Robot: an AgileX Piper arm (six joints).
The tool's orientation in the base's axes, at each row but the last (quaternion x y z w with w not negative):
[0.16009, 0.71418, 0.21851, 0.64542]
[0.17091, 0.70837, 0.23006, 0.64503]
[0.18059, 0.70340, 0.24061, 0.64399]
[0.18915, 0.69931, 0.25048, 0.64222]
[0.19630, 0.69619, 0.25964, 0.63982]
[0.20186, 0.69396, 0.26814, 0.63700]
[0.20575, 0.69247, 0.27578, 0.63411]
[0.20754, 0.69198, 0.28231, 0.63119]
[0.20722, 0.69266, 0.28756, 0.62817]
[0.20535, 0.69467, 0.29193, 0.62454]
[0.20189, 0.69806, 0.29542, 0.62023]
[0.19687, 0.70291, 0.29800, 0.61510]
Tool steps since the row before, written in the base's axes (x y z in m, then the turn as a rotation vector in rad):
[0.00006, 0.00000, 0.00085, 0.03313, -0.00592, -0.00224]
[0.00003, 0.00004, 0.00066, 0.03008, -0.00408, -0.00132]
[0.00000, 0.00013, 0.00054, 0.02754, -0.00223, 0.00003]
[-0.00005, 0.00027, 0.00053, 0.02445, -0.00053, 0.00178]
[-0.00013, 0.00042, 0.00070, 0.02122, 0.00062, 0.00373]
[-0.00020, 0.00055, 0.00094, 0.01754, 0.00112, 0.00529]
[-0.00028, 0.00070, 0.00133, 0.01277, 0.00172, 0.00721]
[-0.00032, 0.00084, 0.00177, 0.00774, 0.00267, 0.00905]
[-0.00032, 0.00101, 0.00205, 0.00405, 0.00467, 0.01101]
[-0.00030, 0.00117, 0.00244, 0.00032, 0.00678, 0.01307]
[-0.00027, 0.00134, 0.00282, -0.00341, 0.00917, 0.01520]
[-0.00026, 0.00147, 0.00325, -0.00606, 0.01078, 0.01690]
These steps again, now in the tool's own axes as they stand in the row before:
[-0.00073, 0.00044, 0.00000, -0.00495, -0.00798, 0.03240]
[-0.00053, 0.00039, -0.00001, -0.00439, -0.00578, 0.02951]
[-0.00037, 0.00041, -0.00002, -0.00418, -0.00335, 0.02711]
[-0.00026, 0.00053, -0.00005, -0.00427, -0.00077, 0.02413]
[-0.00028, 0.00077, -0.00012, -0.00478, 0.00152, 0.02096]
[-0.00037, 0.00103, -0.00018, -0.00528, 0.00312, 0.01730]
[-0.00054, 0.00141, -0.00025, -0.00584, 0.00512, 0.01256]
[-0.00076, 0.00181, -0.00029, -0.00603, 0.00739, 0.00762]
[-0.00084, 0.00213, -0.00027, -0.00575, 0.01045, 0.00415]
[-0.00102, 0.00251, -0.00024, -0.00541, 0.01368, 0.00068]
[-0.00120, 0.00289, -0.00021, -0.00490, 0.01719, -0.00273]
[-0.00144, 0.00327, -0.00021, -0.00469, 0.01975, -0.00516]

